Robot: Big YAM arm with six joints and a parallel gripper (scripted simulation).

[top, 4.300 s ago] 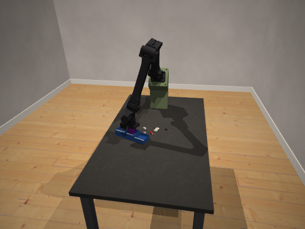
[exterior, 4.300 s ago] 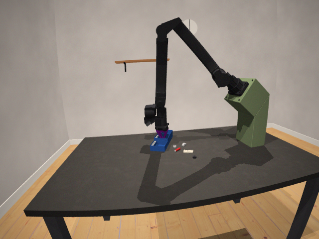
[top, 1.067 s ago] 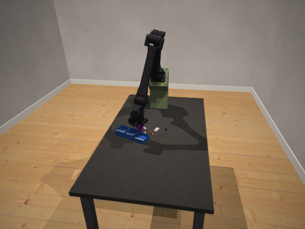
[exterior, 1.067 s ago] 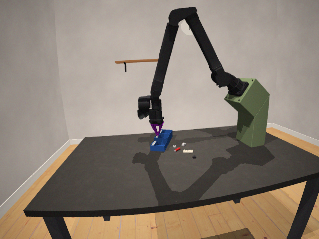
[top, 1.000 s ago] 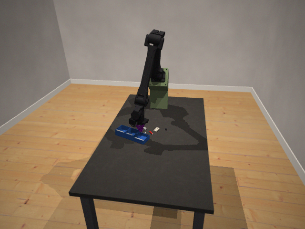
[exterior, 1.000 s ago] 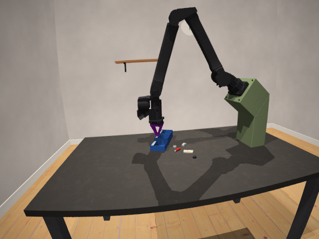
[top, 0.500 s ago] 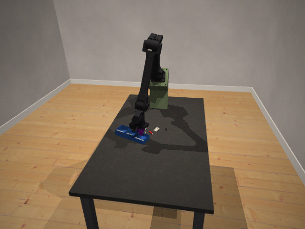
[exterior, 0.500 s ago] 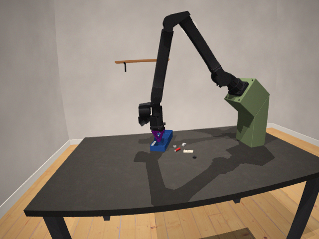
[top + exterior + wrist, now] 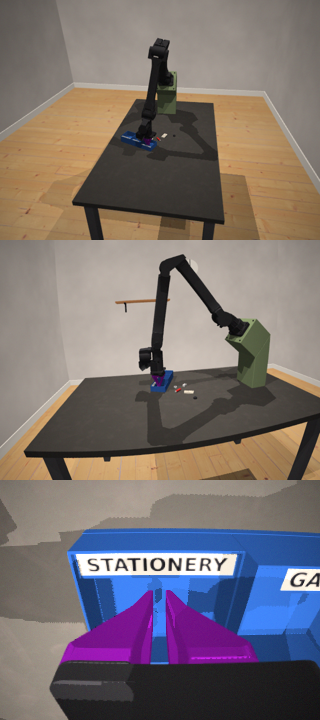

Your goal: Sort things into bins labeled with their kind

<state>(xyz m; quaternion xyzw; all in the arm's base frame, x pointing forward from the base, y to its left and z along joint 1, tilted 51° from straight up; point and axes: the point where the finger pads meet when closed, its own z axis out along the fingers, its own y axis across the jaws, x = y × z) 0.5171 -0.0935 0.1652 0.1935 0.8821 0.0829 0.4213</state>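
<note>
My gripper is now 90 mm past the red battery, 60 mm to the right of it and 20 mm above it. From my hand the other things lie so: grey nut (90 mm behind, 20 mm to the left, 20 mm below); cream domino (140 mm behind, 100 mm to the left, 20 mm below); dark hex nut (180 mm to the left, 150 mm behind, 20 mm below).
</note>
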